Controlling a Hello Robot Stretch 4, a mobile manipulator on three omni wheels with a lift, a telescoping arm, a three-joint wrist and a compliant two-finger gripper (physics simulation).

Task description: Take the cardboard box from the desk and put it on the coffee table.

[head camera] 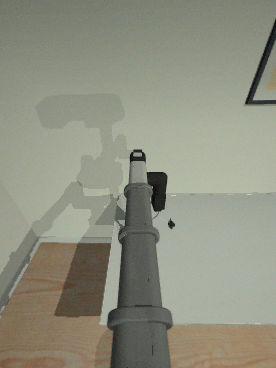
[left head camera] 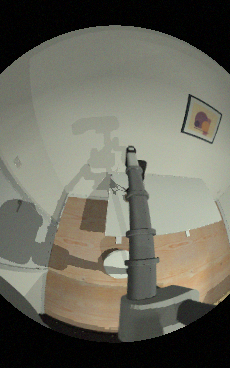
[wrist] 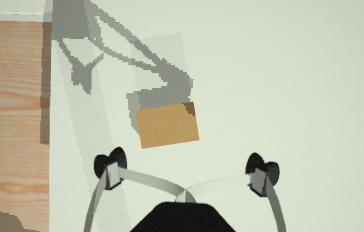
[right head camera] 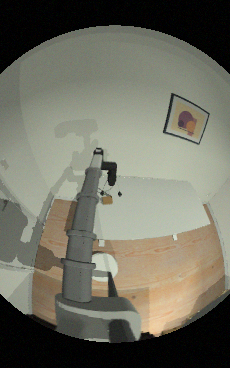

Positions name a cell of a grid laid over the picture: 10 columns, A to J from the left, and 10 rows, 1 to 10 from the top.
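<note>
Framed picture (right head camera: I4), also (left head camera: I4). White desk (wrist: H4). Small brown cardboard box (wrist: E6). My gripper (wrist: F8).
</note>
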